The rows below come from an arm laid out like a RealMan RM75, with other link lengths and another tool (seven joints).
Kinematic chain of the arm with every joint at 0, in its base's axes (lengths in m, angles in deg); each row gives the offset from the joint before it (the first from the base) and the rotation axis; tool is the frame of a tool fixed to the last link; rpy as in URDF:
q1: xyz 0 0 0.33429 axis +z
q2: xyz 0 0 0 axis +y
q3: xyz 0 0 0.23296 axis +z
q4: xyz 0 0 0 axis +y
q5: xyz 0 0 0.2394 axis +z
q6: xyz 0 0 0 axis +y
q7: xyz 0 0 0.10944 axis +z
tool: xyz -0.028 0.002 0.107 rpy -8.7 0 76.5
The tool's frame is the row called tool.
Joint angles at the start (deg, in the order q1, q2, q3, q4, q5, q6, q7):
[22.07, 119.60, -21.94, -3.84, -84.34, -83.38, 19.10]
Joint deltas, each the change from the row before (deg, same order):
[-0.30, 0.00, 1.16, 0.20, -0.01, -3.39, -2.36]
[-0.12, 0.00, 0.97, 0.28, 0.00, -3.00, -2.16]
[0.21, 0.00, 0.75, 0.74, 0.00, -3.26, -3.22]
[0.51, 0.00, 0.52, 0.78, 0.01, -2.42, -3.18]
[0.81, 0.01, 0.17, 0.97, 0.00, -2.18, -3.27]
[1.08, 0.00, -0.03, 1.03, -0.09, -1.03, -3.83]
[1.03, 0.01, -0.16, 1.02, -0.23, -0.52, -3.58]
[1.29, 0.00, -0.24, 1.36, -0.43, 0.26, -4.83]
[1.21, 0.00, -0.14, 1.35, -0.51, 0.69, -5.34]
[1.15, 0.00, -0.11, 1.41, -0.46, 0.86, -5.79]
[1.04, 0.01, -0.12, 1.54, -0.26, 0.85, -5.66]
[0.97, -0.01, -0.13, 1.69, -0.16, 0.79, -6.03]
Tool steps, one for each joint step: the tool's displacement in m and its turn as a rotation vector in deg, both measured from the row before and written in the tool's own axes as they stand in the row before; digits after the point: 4 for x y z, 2 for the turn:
[-0.0013, 0.0121, -0.0026, -3.12, -0.70, -2.12]
[-0.0010, 0.0111, -0.0013, -2.85, -0.62, -1.95]
[0.0016, 0.0127, 0.0009, -3.32, -0.31, -2.62]
[0.0019, 0.0101, 0.0031, -2.74, -0.13, -2.58]
[0.0035, 0.0097, 0.0052, -2.77, 0.15, -2.44]
[0.0050, 0.0059, 0.0070, -1.91, 0.62, -2.87]
[0.0059, 0.0043, 0.0067, -1.44, 0.82, -2.53]
[0.0089, 0.0026, 0.0082, -1.01, 1.41, -3.37]
[0.0094, 0.0016, 0.0077, -0.61, 1.57, -3.88]
[0.0096, 0.0017, 0.0074, -0.46, 1.61, -4.30]
[0.0092, 0.0024, 0.0067, -0.34, 1.39, -4.08]
[0.0090, 0.0033, 0.0062, -0.33, 1.33, -4.35]

